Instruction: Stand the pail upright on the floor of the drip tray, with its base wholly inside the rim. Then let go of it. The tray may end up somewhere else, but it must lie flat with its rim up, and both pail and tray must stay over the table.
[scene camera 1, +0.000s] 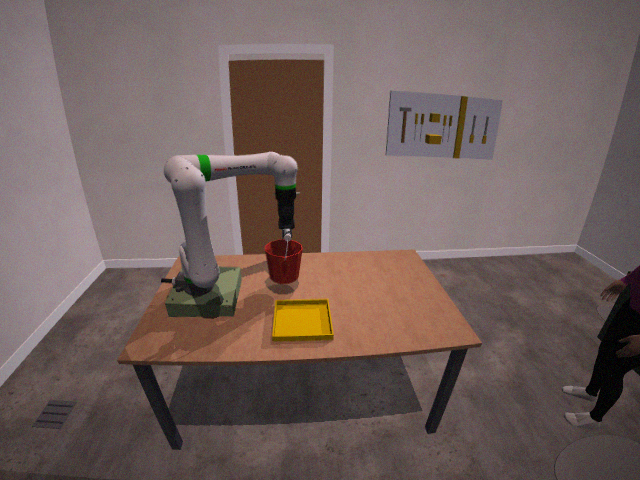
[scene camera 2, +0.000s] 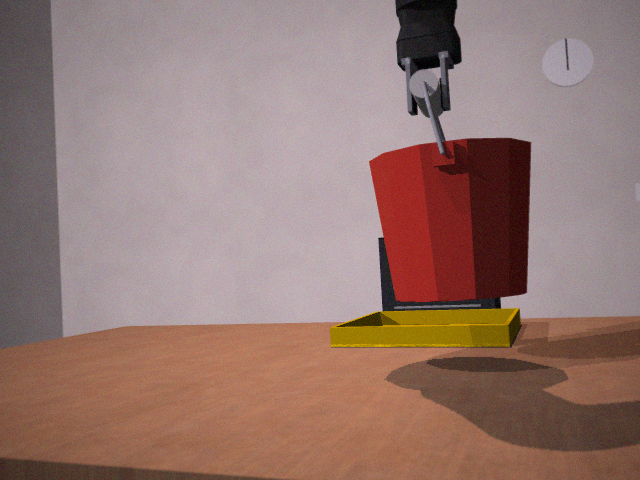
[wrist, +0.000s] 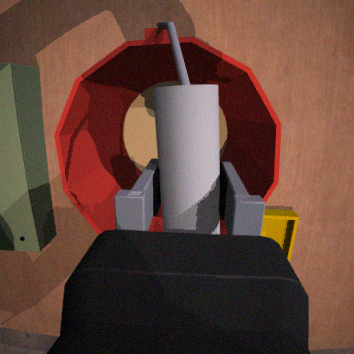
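The red pail hangs in the air by its handle, slightly tilted, with its open top up. Its shadow lies on the table below it. My gripper is shut on the pail's light grey handle grip, above the pail's mouth. The yellow drip tray lies flat on the table with its rim up. In scene camera 1 the tray is nearer the table's front edge than the pail. In the wrist view part of the tray shows at the lower right.
The green base block of the arm stands on the table left of the pail and tray in scene camera 1. A dark upright panel shows behind the pail in scene camera 2. A person stands right of the table.
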